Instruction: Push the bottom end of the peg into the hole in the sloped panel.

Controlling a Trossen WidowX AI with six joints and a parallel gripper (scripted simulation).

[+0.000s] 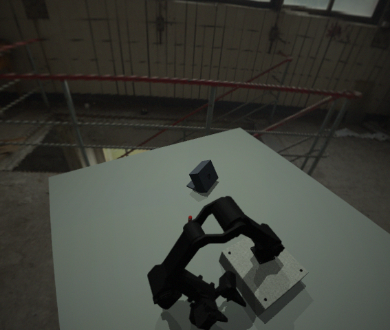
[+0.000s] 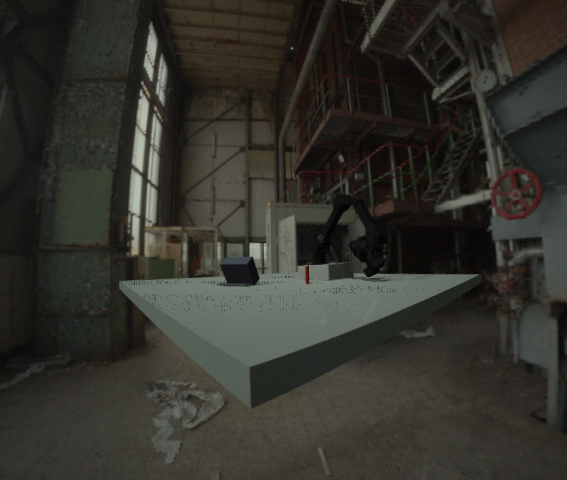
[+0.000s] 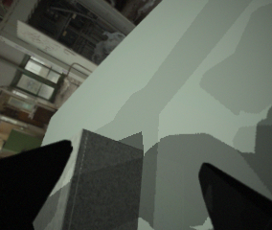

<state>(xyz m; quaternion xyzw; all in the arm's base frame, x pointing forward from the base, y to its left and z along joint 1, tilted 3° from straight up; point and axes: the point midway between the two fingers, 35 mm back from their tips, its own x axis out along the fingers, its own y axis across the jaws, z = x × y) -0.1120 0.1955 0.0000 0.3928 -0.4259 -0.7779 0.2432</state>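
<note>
Right now my gripper tip is 350 mm short of the red peg, 20 mm to the right of it and 10 mm above it. Round my gripper tip: panel: 580 mm ahead, 130 mm to the right, 10 mm below.
</note>
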